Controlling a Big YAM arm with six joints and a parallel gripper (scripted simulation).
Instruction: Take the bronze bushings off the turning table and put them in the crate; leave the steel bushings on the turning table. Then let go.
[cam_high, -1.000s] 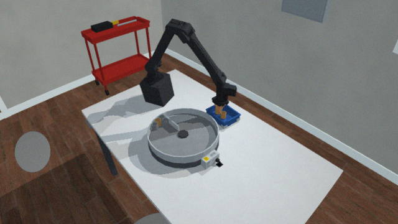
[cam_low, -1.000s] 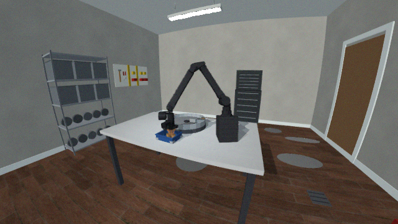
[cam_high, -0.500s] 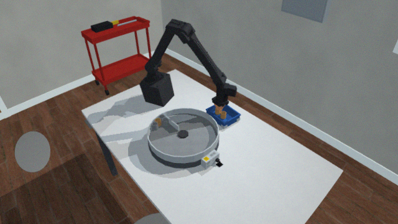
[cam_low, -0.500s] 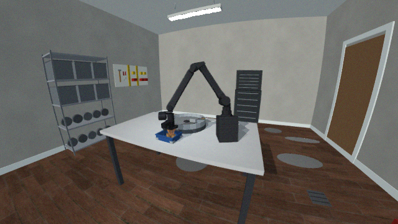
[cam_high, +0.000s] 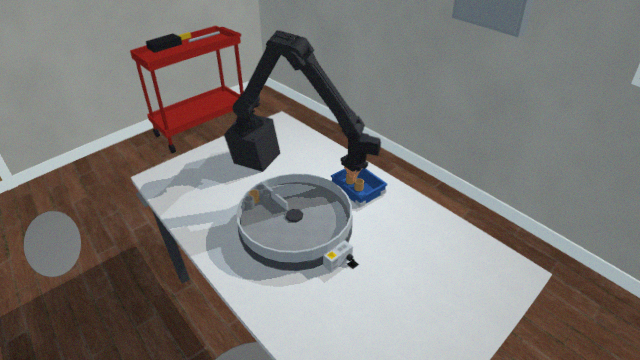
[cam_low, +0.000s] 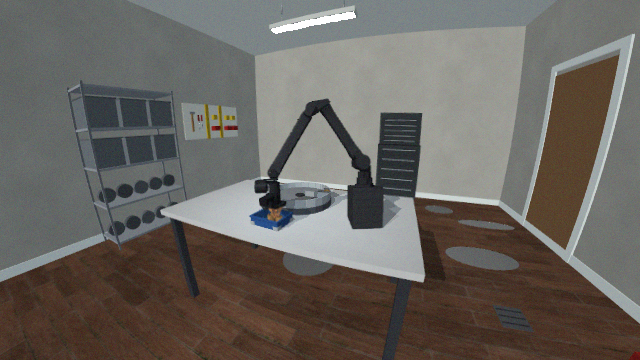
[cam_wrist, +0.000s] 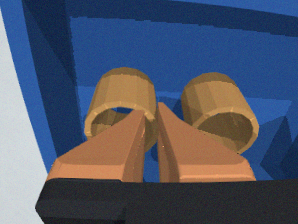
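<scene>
Right now my hand is 30 mm short of the crate and 10 mm above it. Round my hand: grey turning table 20 mm ahead, 340 mm to the right, 20 mm above.
</scene>
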